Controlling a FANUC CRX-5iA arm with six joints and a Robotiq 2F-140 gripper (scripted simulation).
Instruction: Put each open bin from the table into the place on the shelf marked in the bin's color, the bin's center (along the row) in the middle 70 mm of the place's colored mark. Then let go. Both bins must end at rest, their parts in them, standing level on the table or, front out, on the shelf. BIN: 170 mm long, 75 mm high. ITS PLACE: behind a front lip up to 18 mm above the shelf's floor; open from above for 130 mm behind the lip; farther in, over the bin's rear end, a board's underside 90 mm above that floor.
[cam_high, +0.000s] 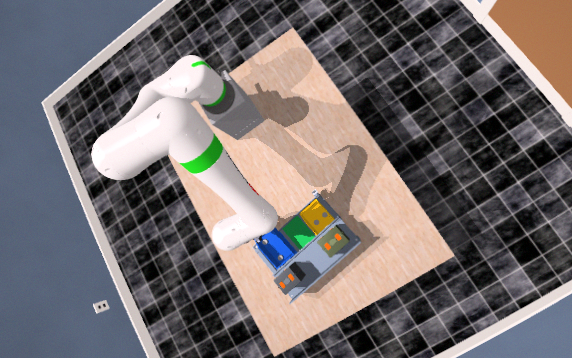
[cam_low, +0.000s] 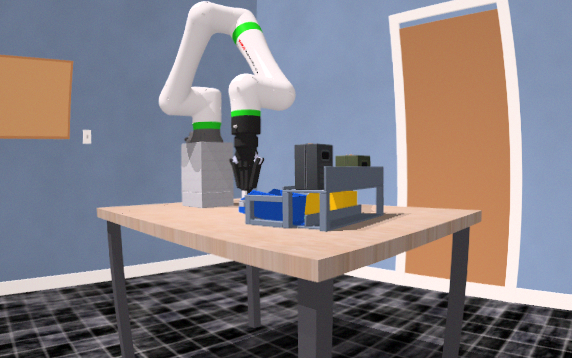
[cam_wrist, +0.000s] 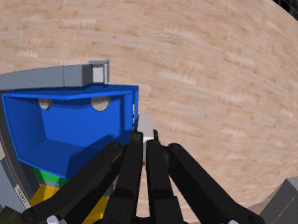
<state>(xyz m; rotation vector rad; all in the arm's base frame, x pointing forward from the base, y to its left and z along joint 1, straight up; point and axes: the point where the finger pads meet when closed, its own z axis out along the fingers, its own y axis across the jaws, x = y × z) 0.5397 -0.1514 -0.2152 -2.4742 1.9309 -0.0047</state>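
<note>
Now: the blue bin 10 cm ahead of my hand, 2 cm to the left of it and 1 cm below it. Also, from my hand: yellow bin 26 cm to the left, 10 cm ahead, 2 cm below; then dark box 24 cm ahead, 10 cm above, 6 cm to the left.
</note>
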